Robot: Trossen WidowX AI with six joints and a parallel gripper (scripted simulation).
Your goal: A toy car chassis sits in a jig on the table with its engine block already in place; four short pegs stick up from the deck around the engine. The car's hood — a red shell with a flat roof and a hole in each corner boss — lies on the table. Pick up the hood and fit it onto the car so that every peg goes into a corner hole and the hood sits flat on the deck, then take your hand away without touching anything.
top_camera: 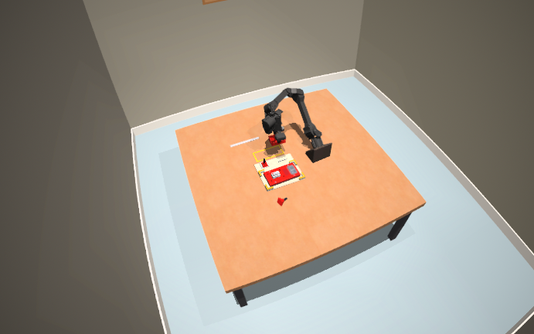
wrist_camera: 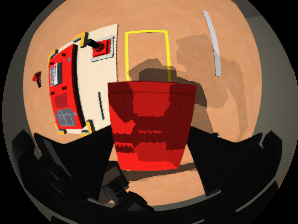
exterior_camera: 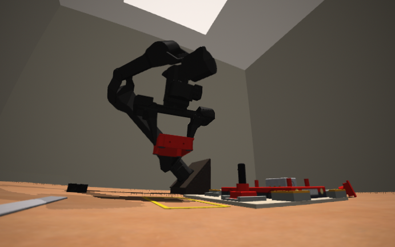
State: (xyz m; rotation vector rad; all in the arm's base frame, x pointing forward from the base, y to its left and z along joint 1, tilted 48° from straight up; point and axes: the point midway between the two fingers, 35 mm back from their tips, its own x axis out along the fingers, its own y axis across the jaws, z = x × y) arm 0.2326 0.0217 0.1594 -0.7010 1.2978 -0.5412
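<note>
The grey engine block is 22 cm to the left of my gripper tip, 8 cm below it and 7 cm ahead of it. Round my gripper tip: jig 19 cm to the left, 9 cm below, 4 cm ahead; then strip 18 cm ahead, 15 cm to the right, 10 cm below; then red hood right at my gripper tip.
</note>
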